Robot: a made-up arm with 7 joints.
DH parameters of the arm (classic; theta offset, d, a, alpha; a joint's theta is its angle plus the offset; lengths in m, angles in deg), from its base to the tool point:
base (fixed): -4.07 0 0 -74.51
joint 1: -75.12 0.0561 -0.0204 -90
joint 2: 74 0 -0.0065 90
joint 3: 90 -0.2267 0.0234 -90
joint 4: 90 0.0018 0.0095 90
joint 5: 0 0.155 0 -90
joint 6: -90 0 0.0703 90
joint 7: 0 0 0 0
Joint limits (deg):
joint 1: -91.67..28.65
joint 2: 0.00..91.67
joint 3: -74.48..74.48
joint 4: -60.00..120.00
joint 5: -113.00..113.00
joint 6: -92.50..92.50
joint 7: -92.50..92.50
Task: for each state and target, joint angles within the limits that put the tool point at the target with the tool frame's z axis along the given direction. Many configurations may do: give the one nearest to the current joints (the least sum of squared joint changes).
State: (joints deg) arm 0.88 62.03 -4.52 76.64 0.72 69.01 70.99
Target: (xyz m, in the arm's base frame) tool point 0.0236 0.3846 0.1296 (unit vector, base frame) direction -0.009 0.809 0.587
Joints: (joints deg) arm 28.12 91.61 -53.08 119.79 47.86 92.50 70.99
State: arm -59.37 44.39 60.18 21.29 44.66 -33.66 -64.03
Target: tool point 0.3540 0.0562 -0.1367 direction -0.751 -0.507 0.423
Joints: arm -48.70 0.79 27.32 28.27 49.29 -54.92 -64.03
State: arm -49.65 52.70 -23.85 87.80 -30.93 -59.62 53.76
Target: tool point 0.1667 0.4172 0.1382 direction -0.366 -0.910 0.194
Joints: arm -60.19 91.09 -7.01 75.45 -44.42 -65.09 53.76
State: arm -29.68 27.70 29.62 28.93 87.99 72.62 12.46
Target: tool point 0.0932 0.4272 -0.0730 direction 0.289 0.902 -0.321
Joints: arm -10.89 69.09 2.66 75.59 113.00 92.40 12.46
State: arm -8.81 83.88 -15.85 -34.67 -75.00 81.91 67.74
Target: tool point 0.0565 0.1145 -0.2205 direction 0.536 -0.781 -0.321
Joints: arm -9.92 59.77 -43.11 -30.67 -90.23 92.50 67.74
